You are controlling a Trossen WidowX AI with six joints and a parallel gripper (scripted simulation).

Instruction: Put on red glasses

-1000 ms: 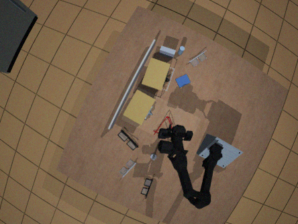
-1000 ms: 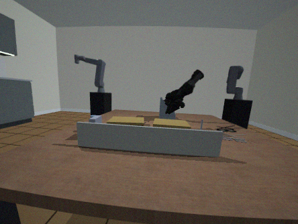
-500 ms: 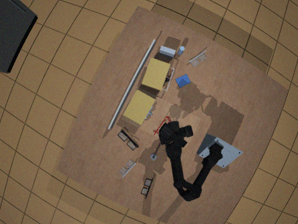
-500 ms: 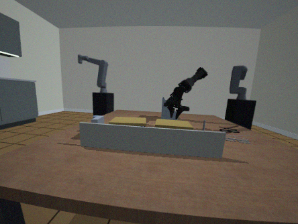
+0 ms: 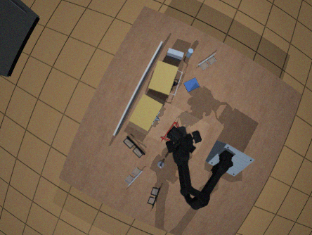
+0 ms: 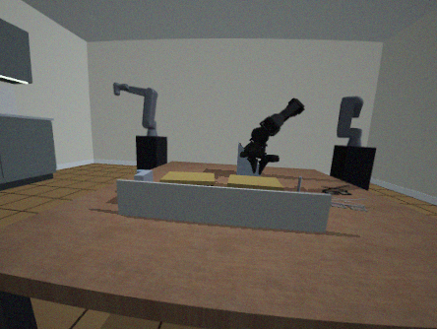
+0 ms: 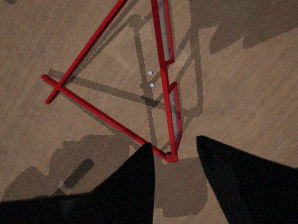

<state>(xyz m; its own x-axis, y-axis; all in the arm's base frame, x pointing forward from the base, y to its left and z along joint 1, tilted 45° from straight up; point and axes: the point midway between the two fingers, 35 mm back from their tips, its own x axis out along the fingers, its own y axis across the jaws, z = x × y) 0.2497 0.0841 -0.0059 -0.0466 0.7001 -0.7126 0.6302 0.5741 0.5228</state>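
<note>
My gripper tip is now 190 mm to the right of the small post, 50 mm above it and 20 mm short of it. Also, from my gripper tip: grey box 410 mm to the right, 280 mm ahead, 20 mm below; long white panel 360 mm ahead, 130 mm to the right, 20 mm below; blue square 310 mm to the right, 110 mm ahead, 70 mm below.
</note>
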